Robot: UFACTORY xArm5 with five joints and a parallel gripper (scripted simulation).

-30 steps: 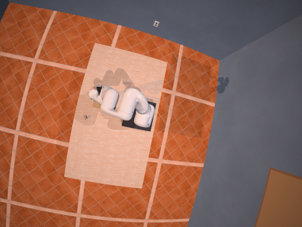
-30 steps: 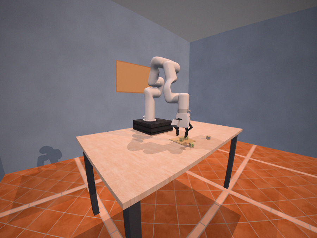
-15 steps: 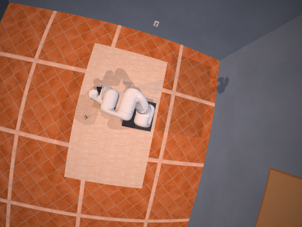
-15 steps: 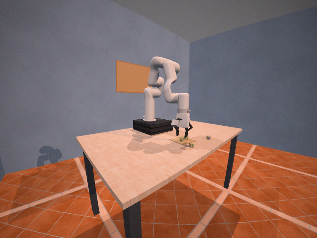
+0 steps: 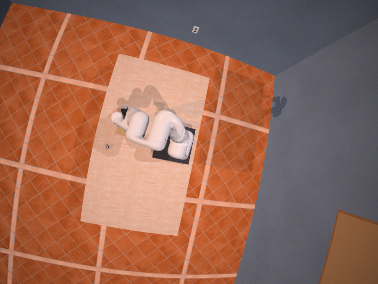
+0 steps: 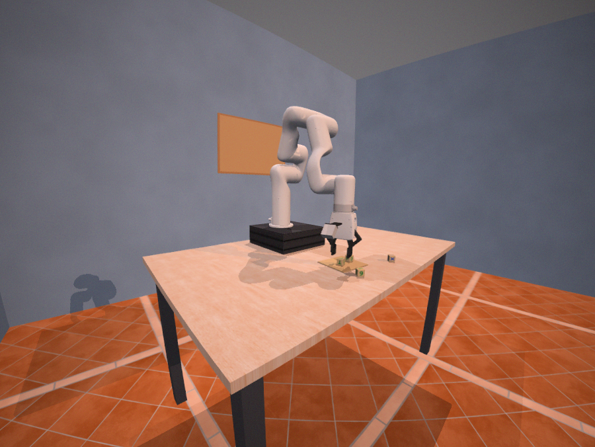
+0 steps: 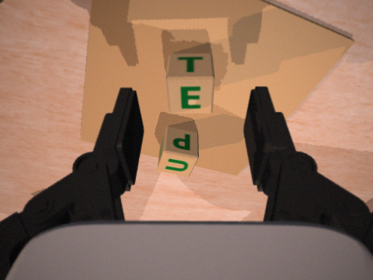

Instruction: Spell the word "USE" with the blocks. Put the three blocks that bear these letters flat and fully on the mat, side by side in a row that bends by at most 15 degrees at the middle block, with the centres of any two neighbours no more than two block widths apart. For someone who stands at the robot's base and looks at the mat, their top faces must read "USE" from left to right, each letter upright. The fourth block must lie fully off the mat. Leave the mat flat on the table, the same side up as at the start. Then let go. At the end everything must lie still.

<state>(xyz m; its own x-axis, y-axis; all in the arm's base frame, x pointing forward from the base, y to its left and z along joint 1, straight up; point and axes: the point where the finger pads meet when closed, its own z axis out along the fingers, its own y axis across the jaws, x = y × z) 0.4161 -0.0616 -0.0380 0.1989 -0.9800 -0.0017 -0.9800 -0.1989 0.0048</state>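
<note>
Now: hand 4 cm above the E block. Also, from my hand: S block: 11 cm ahead, 4 cm to the right, 4 cm below; tan mat: 2 cm to the left, 5 cm below; U block: 6 cm to the left, 4 cm below.
</note>
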